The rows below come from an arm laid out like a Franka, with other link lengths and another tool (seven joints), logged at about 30 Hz.
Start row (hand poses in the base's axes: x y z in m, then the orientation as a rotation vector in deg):
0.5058, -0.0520, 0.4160, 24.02, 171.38, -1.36
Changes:
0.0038, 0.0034, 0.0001, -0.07, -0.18, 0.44
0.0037, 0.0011, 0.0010, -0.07, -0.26, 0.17
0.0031, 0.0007, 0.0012, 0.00, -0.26, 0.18
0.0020, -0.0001, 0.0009, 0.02, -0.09, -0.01
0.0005, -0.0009, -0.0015, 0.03, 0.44, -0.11
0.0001, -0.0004, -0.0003, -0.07, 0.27, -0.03
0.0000, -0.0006, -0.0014, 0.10, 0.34, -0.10
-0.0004, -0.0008, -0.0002, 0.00, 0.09, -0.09
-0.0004, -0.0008, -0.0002, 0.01, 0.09, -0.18
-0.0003, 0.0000, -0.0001, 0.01, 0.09, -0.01
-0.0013, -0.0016, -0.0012, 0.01, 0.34, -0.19
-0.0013, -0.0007, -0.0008, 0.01, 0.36, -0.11
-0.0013, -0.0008, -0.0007, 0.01, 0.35, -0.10
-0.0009, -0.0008, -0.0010, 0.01, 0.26, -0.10
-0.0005, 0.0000, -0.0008, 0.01, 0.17, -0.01
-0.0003, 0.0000, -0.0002, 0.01, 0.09, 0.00
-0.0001, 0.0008, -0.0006, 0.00, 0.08, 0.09
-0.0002, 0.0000, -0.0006, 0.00, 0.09, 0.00
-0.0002, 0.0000, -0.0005, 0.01, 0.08, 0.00
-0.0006, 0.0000, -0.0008, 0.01, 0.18, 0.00
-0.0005, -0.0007, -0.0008, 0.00, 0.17, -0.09
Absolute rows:
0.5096, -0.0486, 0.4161, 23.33, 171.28, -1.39
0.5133, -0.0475, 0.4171, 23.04, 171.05, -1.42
0.5164, -0.0468, 0.4183, 22.74, 170.83, -1.35
0.5184, -0.0469, 0.4192, 22.75, 170.74, -1.30
0.5189, -0.0478, 0.4177, 22.96, 171.16, -1.36
0.5190, -0.0482, 0.4174, 23.03, 171.41, -1.52
0.5190, -0.0488, 0.4160, 23.23, 171.74, -1.45
0.5186, -0.0496, 0.4158, 23.37, 171.81, -1.48
0.5182, -0.0504, 0.4156, 23.65, 171.86, -1.50
0.5179, -0.0504, 0.4155, 23.68, 171.95, -1.51
0.5166, -0.0520, 0.4143, 24.00, 172.25, -1.58
0.5153, -0.0527, 0.4135, 24.21, 172.58, -1.65
0.5140, -0.0535, 0.4128, 24.40, 172.90, -1.72
0.5131, -0.0543, 0.4118, 24.58, 173.14, -1.77
0.5126, -0.0543, 0.4110, 24.62, 173.31, -1.79
0.5123, -0.0543, 0.4108, 24.63, 173.40, -1.80
0.5122, -0.0535, 0.4102, 24.50, 173.50, -1.81
0.5120, -0.0535, 0.4096, 24.51, 173.59, -1.83
0.5118, -0.0535, 0.4091, 24.52, 173.67, -1.83
0.5112, -0.0535, 0.4083, 24.54, 173.85, -1.86
0.5107, -0.0542, 0.4075, 24.70, 174.00, -1.90

